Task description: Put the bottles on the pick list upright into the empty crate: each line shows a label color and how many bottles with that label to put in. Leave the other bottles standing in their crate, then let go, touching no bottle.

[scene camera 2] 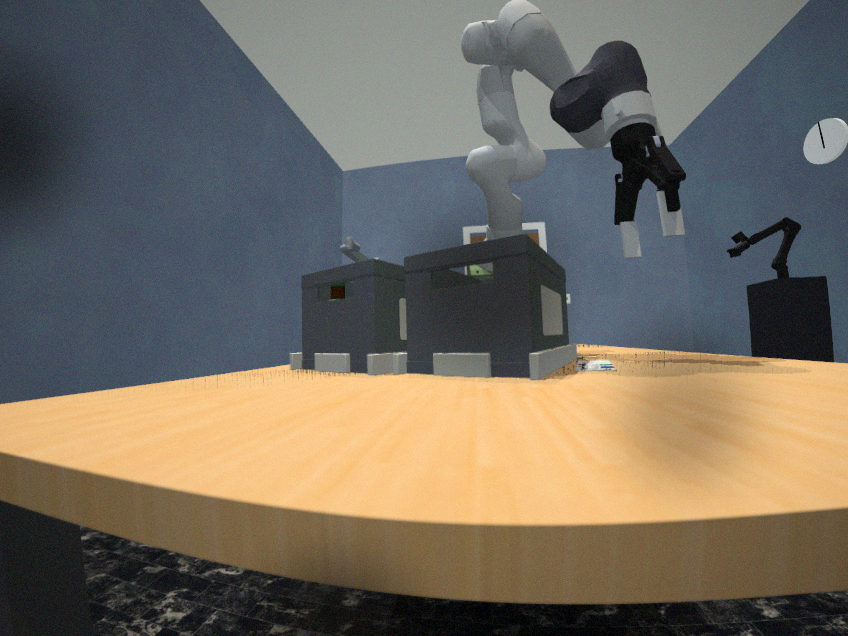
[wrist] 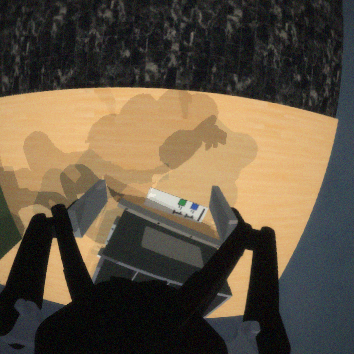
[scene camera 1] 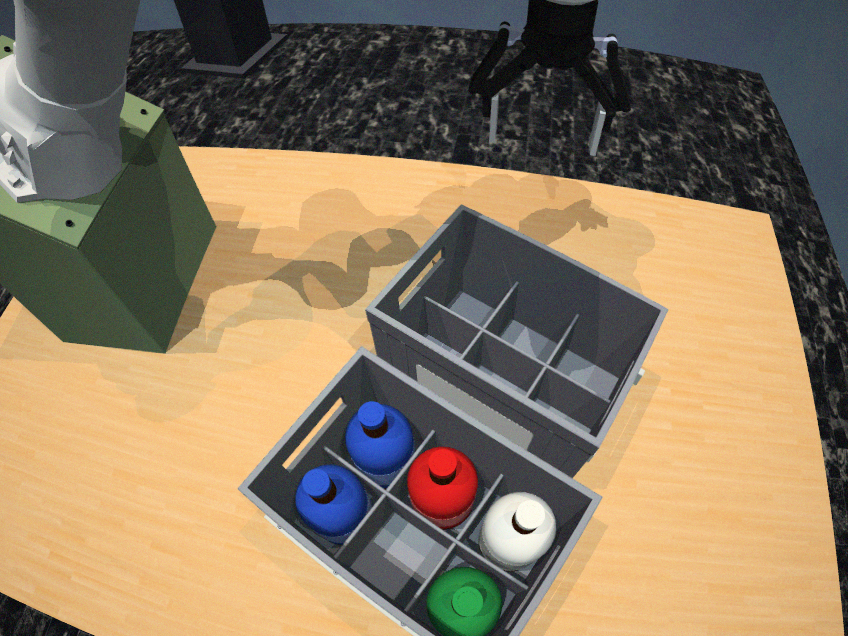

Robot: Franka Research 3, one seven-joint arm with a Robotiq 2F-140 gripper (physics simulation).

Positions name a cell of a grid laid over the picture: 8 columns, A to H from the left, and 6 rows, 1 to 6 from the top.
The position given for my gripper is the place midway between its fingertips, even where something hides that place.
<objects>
my gripper: scene camera 2 G3; wrist D4; scene camera 1 F2
</objects>
